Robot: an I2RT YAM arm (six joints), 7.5 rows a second.
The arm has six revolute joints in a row. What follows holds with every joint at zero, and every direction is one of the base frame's. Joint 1 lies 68.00 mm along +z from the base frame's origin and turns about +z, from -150.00 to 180.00 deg. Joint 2 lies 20.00 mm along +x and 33.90 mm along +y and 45.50 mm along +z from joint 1 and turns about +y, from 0.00 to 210.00 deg. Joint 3 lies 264.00 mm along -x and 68.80 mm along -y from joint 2 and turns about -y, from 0.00 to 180.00 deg. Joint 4 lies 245.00 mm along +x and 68.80 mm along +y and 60.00 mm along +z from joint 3 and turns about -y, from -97.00 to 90.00 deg. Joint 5 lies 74.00 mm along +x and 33.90 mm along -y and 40.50 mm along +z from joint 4 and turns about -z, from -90.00 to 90.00 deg. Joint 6 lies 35.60 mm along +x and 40.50 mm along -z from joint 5 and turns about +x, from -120.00 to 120.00 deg. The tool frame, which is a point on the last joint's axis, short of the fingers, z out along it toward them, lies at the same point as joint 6; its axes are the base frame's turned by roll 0.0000, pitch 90.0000 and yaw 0.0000 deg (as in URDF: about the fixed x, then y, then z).
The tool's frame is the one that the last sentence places.
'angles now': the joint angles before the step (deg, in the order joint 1, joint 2, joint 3, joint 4, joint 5, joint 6). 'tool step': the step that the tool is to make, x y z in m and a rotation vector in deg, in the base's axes. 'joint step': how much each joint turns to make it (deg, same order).
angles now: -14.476 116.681 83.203 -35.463 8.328 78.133
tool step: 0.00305 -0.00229 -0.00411 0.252 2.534 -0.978
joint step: -0.144 1.887 2.260 -2.988 0.651 0.659
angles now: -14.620 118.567 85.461 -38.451 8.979 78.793
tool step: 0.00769 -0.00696 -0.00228 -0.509 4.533 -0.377
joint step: -0.515 3.572 5.513 -6.088 1.550 -0.607
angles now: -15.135 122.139 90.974 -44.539 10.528 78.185
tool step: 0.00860 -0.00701 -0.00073 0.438 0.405 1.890
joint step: -0.666 2.283 3.512 -1.310 -0.934 -2.437
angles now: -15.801 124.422 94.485 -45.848 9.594 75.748
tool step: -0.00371 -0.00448 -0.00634 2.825 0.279 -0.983
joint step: -0.905 0.339 -0.778 -0.044 -2.541 0.705
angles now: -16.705 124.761 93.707 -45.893 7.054 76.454
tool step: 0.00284 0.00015 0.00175 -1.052 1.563 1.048
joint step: 0.225 0.877 1.924 -2.093 1.241 -1.129
